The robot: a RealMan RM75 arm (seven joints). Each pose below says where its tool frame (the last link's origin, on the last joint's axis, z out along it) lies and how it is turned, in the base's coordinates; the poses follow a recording.
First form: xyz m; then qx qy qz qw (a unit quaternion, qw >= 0).
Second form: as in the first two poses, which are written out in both.
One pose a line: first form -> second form
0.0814, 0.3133, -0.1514, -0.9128, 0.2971, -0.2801, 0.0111 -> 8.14, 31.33, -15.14, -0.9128, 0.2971, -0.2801, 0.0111
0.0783, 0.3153, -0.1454, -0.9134, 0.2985, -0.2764, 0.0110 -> 7.83, 31.53, -14.54, -0.9134, 0.2985, -0.2764, 0.0110
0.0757, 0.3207, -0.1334, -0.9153, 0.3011, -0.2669, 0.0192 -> 7.57, 32.07, -13.34, -0.9153, 0.3011, -0.2669, 0.0192
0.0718, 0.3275, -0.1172, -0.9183, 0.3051, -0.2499, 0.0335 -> 7.18, 32.75, -11.72, -0.9183, 0.3051, -0.2499, 0.0335
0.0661, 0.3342, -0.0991, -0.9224, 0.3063, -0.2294, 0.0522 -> 6.61, 33.42, -9.91, -0.9224, 0.3063, -0.2294, 0.0522
